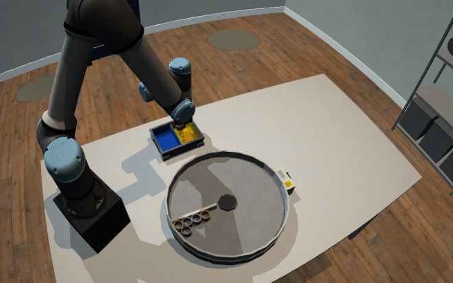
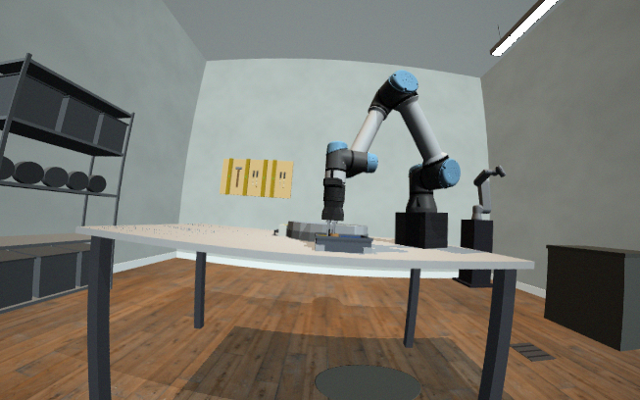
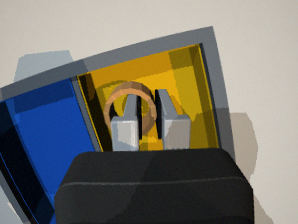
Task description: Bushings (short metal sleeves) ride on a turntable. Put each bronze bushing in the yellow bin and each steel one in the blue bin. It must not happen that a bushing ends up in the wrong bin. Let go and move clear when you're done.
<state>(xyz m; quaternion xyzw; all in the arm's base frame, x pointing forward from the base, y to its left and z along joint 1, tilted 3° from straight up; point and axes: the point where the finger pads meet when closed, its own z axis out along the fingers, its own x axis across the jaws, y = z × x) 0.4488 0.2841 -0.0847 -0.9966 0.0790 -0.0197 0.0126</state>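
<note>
My gripper is now 4 cm past the bin, 3 cm to the left of it and 3 cm above it. Also, from my hand: round grey turntable: 1 cm ahead, 41 cm to the right.
</note>
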